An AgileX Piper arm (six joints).
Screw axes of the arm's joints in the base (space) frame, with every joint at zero. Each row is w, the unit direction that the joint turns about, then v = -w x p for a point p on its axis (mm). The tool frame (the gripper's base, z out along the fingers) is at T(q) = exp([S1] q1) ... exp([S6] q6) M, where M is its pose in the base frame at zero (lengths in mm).
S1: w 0 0 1 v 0 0 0
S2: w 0 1 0 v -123 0 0
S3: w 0 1 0 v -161.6 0 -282.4
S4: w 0.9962 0 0.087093 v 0 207.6 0
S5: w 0 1 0 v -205.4 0 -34.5
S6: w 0.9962 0 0.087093 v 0 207.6 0
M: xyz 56.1 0 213.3 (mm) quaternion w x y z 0.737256 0 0.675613 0
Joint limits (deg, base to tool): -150..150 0..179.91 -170..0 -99.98..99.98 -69.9..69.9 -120..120
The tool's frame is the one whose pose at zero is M.
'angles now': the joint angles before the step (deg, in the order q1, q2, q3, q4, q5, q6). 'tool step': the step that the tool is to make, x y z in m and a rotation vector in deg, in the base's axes. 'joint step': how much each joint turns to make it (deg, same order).
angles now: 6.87 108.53 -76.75 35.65 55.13 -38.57
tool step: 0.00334 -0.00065 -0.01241 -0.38 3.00 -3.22
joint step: 0.00 1.81 0.00 -0.66 -0.66 3.72
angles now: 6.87 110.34 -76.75 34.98 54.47 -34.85
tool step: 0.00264 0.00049 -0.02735 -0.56 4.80 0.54
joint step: 0.00 4.06 0.00 -0.30 0.91 0.07
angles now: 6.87 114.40 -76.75 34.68 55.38 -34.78
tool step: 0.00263 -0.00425 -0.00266 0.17 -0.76 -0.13
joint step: -0.70 0.44 -0.01 0.54 -0.69 -1.37
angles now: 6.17 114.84 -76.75 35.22 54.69 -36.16
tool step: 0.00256 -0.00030 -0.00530 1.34 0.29 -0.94
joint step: -0.34 0.96 -0.01 1.95 -0.50 -0.84
